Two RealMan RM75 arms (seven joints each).
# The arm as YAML. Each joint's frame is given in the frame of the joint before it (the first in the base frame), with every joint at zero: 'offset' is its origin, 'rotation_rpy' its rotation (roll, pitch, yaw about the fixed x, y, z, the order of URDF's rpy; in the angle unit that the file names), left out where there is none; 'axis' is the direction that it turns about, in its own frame. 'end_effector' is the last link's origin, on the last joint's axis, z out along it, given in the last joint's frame.
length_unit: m
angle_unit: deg
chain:
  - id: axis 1
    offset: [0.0, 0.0, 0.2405]
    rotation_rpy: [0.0, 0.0, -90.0]
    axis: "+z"
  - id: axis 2
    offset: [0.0, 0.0, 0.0]
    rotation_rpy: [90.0, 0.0, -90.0]
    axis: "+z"
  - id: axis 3
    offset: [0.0, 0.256, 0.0]
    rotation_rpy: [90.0, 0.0, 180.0]
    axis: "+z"
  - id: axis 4
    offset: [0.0, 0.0, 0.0]
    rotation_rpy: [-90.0, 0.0, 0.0]
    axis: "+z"
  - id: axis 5
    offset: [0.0, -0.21, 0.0]
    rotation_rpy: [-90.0, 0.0, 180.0]
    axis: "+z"
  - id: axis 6
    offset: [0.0, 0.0, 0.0]
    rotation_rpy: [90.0, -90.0, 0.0]
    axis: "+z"
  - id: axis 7
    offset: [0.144, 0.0, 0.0]
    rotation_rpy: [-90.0, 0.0, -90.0]
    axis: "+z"
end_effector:
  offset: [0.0, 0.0, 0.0]
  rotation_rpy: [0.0, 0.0, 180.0]
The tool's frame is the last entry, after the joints.
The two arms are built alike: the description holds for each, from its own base.
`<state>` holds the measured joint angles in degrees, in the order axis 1, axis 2, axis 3, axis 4, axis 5, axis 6, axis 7, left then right.
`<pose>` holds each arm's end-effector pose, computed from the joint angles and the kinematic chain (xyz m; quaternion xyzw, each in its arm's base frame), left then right.
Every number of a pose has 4 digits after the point. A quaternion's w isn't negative.
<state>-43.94 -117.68 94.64 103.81 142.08 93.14 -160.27 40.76 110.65 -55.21 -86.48 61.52 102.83 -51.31</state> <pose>-0.0177 0.3163 -0.0012 -0.9715 -0.1119 0.0965 0.1853 0.0969 0.3647 0.1206 -0.9779 0.1385 0.0671 0.1413</pose>
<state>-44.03 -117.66 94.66 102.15 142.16 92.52 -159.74 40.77 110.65 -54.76 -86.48 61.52 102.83 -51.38</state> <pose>-0.0215 0.3200 -0.0040 -0.9709 -0.1164 0.1012 0.1834 0.0973 0.3651 0.1222 -0.9773 0.1394 0.0695 0.1439</pose>
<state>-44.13 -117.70 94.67 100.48 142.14 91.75 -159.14 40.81 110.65 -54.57 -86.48 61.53 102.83 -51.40</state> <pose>-0.0249 0.3235 -0.0071 -0.9706 -0.1202 0.1041 0.1810 0.0972 0.3653 0.1229 -0.9770 0.1395 0.0707 0.1449</pose>
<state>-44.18 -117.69 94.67 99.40 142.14 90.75 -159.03 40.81 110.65 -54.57 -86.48 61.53 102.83 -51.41</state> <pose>-0.0263 0.3267 -0.0089 -0.9701 -0.1241 0.1020 0.1821 0.0972 0.3653 0.1229 -0.9770 0.1394 0.0707 0.1449</pose>
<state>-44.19 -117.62 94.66 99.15 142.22 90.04 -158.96 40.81 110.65 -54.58 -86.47 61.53 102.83 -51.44</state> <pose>-0.0260 0.3285 -0.0089 -0.9698 -0.1238 0.0987 0.1853 0.0972 0.3653 0.1228 -0.9771 0.1392 0.0706 0.1448</pose>
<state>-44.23 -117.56 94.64 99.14 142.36 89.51 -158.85 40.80 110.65 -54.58 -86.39 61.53 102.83 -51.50</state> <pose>-0.0251 0.3298 -0.0085 -0.9697 -0.1217 0.0957 0.1889 0.0975 0.3654 0.1227 -0.9771 0.1393 0.0705 0.1444</pose>
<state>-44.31 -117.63 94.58 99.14 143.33 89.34 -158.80 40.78 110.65 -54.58 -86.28 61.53 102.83 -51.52</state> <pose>-0.0253 0.3318 -0.0075 -0.9681 -0.1204 0.0976 0.1967 0.0979 0.3654 0.1225 -0.9771 0.1401 0.0705 0.1439</pose>
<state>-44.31 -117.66 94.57 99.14 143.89 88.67 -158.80 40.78 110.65 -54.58 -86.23 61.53 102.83 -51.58</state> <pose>-0.0246 0.3337 -0.0070 -0.9672 -0.1190 0.0946 0.2034 0.0980 0.3655 0.1224 -0.9771 0.1399 0.0705 0.1437</pose>
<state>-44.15 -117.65 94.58 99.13 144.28 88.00 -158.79 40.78 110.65 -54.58 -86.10 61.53 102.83 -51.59</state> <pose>-0.0247 0.3353 -0.0065 -0.9664 -0.1188 0.0917 0.2089 0.0984 0.3656 0.1221 -0.9771 0.1408 0.0705 0.1431</pose>
